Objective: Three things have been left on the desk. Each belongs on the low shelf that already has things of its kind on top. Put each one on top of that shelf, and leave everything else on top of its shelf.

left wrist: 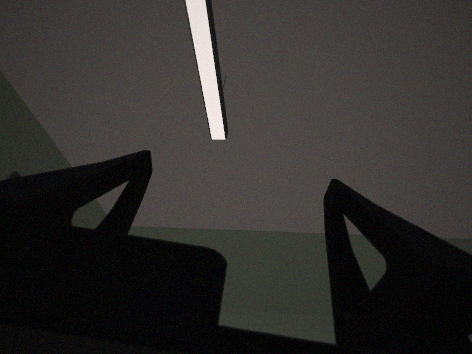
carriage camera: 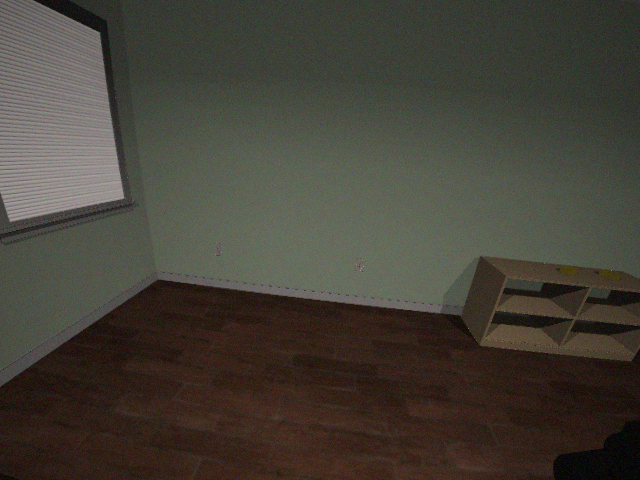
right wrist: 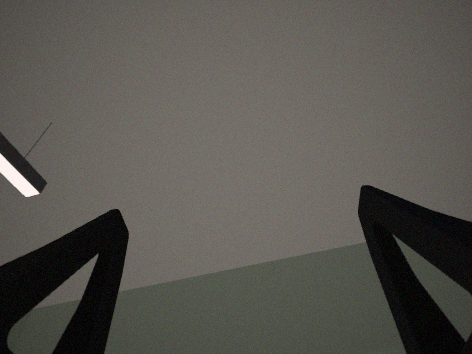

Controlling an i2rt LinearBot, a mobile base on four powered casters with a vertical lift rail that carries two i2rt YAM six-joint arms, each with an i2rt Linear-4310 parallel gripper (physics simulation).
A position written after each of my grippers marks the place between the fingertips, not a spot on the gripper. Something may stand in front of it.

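My left gripper is out of frame in the carriage camera view and out of frame in the right wrist view too, but you'd see it in the left wrist view (239, 174). As for my right gripper, it's out of frame in the left wrist view and it's out of frame in the carriage camera view, while it does show in the right wrist view (238, 210).
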